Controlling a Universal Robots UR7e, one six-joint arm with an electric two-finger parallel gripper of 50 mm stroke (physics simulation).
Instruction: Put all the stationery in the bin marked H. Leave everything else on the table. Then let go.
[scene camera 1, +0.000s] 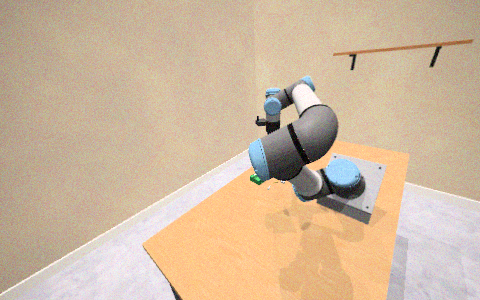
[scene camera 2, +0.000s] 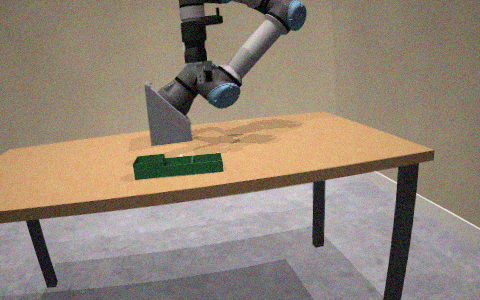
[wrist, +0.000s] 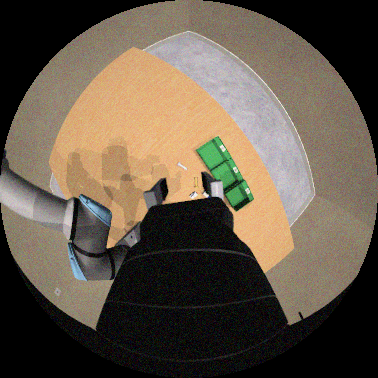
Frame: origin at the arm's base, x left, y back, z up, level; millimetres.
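Seen in the pictures: gripper, fingertip midpoint: (scene camera 2: 205, 82) (wrist: 183, 181); arm's base, link origin: (scene camera 2: 171, 103).
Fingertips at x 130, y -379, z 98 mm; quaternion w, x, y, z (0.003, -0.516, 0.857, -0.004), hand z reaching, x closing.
Observation:
Pixels of each thing's top centre, then the offset from my fingertips to it. Level surfaces: height alone.
- thin white stick, top centre: (wrist: 181, 166) dx +6, dy +8, dz -226 mm
- thin yellowish piece, top centre: (wrist: 195, 182) dx -65, dy +3, dz -226 mm
- dark item, top centre: (wrist: 193, 195) dx -96, dy +37, dz -228 mm
- blue item, top centre: (wrist: 211, 196) dx -139, dy -11, dz -227 mm
- wooden table, surface height: dz -240 mm
A row of three joined green bins (scene camera 1: 256, 178) (scene camera 2: 178, 168) (wrist: 226, 175) stands near the table's edge. Each bin has a small white label, too blurred to read, so I cannot tell which is H. In the wrist view, a thin white stick (wrist: 182, 166), a thin yellowish piece (wrist: 196, 182) and a small white and dark item (wrist: 193, 195) lie on the table beside the bins. A white and blue item (wrist: 205, 195) shows partly behind a finger. My gripper (scene camera 2: 204, 77) (wrist: 183, 181) is open and empty, high above the table. Its fingers are hidden in scene camera 1.
The wooden table (scene camera 1: 215, 250) (scene camera 2: 320, 140) (wrist: 150, 100) carries the arm's grey base mount (scene camera 1: 345, 210) (scene camera 2: 167, 125). The arm's lower links stand left of the gripper in the wrist view. A wall rail (scene camera 1: 400, 48) is far behind the table.

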